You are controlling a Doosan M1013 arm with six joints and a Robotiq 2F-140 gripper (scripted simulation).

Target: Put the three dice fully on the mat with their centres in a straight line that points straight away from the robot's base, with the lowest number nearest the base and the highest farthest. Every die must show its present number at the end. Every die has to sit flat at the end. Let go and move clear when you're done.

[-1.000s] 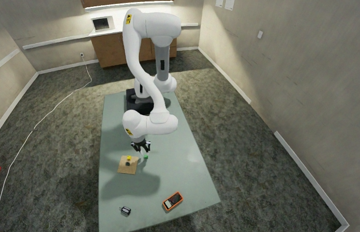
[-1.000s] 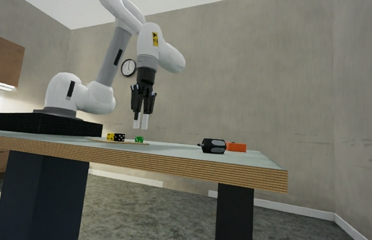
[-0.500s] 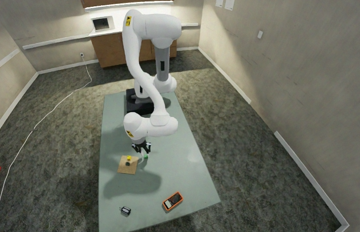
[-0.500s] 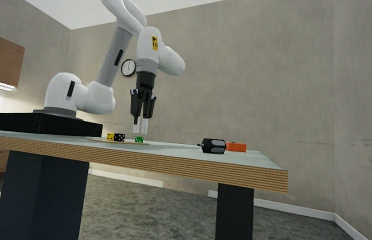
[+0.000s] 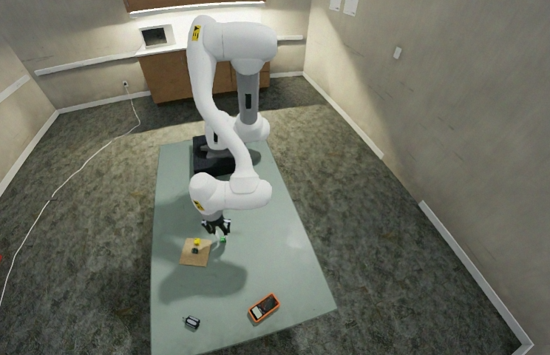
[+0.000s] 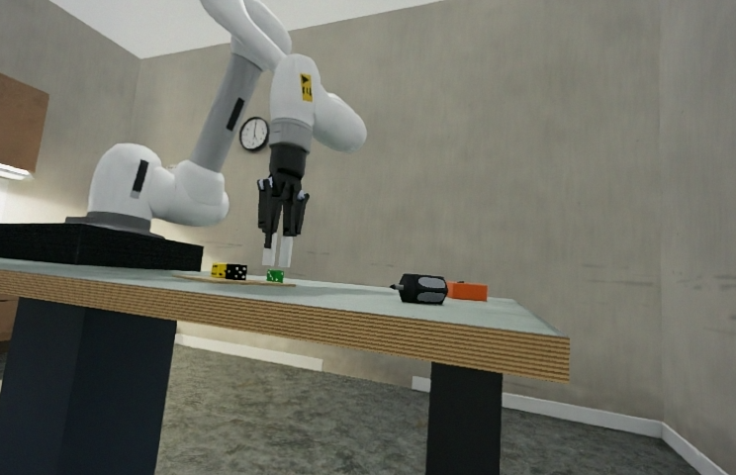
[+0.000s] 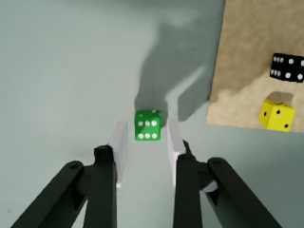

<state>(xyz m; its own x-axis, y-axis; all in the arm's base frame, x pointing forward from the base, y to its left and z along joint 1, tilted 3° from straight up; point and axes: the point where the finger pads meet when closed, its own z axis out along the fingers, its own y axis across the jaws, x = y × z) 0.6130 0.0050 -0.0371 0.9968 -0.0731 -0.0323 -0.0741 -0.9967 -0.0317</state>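
Right now my hand is 50 mm above the green die. Also, from my hand: black die: 140 mm to the right, 50 mm below, 50 mm ahead; then yellow die: 130 mm to the right, 50 mm below; then tan mat: 140 mm to the right, 60 mm below, 50 mm ahead.
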